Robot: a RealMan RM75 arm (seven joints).
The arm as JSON. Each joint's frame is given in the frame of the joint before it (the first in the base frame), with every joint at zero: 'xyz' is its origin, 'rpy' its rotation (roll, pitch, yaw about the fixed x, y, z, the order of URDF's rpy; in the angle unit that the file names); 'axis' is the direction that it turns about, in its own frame. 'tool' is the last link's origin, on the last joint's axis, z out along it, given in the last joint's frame.
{
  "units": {
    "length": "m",
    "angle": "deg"
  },
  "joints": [
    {
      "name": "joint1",
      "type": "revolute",
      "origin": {
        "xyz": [
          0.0,
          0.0,
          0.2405
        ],
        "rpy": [
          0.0,
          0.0,
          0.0
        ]
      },
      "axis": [
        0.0,
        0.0,
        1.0
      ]
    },
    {
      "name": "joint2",
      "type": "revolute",
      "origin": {
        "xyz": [
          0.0,
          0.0,
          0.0
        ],
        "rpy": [
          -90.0,
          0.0,
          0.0
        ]
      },
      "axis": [
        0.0,
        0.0,
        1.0
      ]
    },
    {
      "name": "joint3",
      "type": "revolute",
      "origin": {
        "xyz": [
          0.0,
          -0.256,
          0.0
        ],
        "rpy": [
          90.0,
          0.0,
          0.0
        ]
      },
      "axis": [
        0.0,
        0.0,
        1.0
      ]
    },
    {
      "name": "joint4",
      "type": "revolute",
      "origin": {
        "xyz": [
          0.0,
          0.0,
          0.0
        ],
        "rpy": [
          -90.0,
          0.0,
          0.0
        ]
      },
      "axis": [
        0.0,
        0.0,
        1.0
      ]
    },
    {
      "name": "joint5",
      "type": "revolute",
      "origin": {
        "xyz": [
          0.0,
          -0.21,
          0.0
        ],
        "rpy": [
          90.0,
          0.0,
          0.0
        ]
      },
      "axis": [
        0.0,
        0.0,
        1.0
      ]
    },
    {
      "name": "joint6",
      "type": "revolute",
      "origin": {
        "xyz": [
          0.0,
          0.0,
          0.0
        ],
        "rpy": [
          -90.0,
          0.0,
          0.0
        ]
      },
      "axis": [
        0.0,
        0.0,
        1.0
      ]
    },
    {
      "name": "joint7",
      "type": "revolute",
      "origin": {
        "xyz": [
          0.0,
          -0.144,
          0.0
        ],
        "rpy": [
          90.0,
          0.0,
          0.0
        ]
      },
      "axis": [
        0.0,
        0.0,
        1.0
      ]
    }
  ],
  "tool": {
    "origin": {
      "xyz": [
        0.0,
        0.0,
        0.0
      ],
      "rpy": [
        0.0,
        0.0,
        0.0
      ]
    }
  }
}
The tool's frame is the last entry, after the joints.
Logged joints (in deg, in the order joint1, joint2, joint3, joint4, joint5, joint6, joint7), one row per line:
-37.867, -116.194, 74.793, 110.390, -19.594, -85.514, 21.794
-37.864, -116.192, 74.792, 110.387, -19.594, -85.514, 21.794
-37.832, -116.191, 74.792, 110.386, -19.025, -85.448, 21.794
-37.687, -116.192, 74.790, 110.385, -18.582, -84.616, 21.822
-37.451, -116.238, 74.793, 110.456, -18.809, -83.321, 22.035
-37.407, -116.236, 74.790, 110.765, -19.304, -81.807, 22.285
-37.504, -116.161, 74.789, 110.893, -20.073, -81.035, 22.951
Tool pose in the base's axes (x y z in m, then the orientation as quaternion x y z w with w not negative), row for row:
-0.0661, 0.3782, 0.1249, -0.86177, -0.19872, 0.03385, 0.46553
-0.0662, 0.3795, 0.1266, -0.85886, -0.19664, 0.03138, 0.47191
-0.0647, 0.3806, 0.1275, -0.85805, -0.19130, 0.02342, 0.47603
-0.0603, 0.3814, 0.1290, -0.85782, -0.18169, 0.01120, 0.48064
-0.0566, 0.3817, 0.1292, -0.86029, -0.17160, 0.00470, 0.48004
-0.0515, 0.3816, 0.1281, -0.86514, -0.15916, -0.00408, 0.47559
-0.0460, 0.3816, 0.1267, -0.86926, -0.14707, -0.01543, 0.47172
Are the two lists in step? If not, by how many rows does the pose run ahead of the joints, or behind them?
The pose runs 2 rows ahead of the joints: the pose in row i belongs to the joints in row i + 2.
